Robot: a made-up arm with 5 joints.
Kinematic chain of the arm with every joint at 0, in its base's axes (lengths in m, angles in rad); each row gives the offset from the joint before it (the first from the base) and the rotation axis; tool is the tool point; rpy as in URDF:
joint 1: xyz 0.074 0 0.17 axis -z
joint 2: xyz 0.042 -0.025 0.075 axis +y
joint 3: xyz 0.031 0 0.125 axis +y
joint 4: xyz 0.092 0 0.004 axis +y
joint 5: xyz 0.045 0.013 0 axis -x
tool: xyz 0 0 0 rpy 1.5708 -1.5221 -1.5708
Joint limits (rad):
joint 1: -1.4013..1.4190
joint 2: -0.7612..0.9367
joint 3: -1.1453..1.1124
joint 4: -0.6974..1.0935
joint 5: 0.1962..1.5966
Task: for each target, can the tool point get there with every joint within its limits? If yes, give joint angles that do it. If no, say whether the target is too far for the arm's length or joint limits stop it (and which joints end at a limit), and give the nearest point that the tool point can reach.
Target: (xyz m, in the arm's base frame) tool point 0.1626 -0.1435 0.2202
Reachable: yes | joints 0.9465 0.4036 0.9118 -0.2417 0.6033
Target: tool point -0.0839 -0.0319 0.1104
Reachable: no: joint limits stop it (at a limit: joint 1, joint 2, joint 3) | nearest point 0.0755 -0.0892 0.1810 | short by 0.183 m
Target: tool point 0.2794 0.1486 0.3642
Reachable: yes | joints -0.6737 0.4763 -0.8547 0.7261 1.2021
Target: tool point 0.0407 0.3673 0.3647
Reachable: no: too far | nearest point 0.1347 0.2838 0.3394 | short by 0.128 m
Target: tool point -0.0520 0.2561 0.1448
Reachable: no: joint limits stop it (at a limit: joint 1, joint 2) | nearest point 0.1228 0.2142 0.1700 | short by 0.182 m
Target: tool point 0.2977 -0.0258 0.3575
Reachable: yes | joints 0.0613 0.2032 -0.3902 0.7686 0.5641
